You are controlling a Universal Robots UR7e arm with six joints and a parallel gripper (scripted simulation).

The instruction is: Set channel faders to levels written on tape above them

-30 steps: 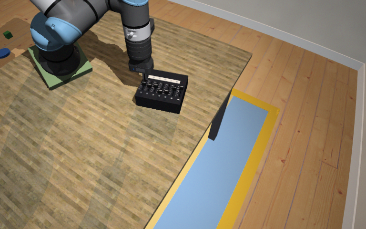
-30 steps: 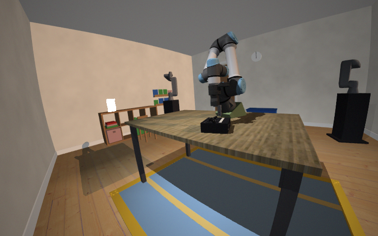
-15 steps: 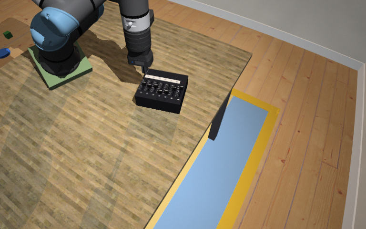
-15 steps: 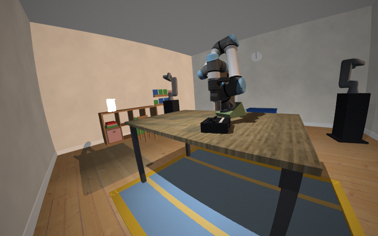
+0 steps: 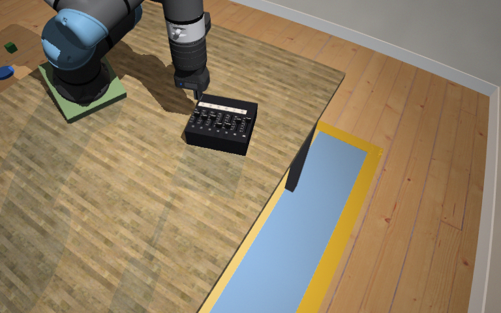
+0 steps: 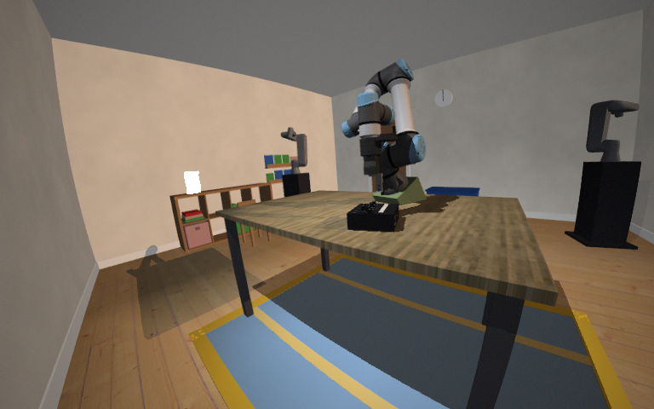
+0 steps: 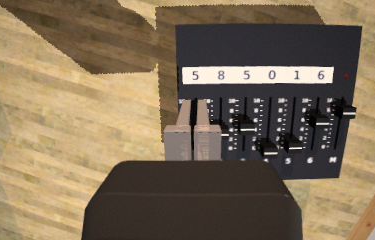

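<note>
Right now the channel 5 fader cap is 9 cm ahead of my hand, 3 cm to the right of it and 5 cm below it. Round my hand: channel 6 fader cap: 11 cm ahead, 1 cm to the right, 5 cm below; master fader cap: 13 cm ahead, 5 cm below.
</note>
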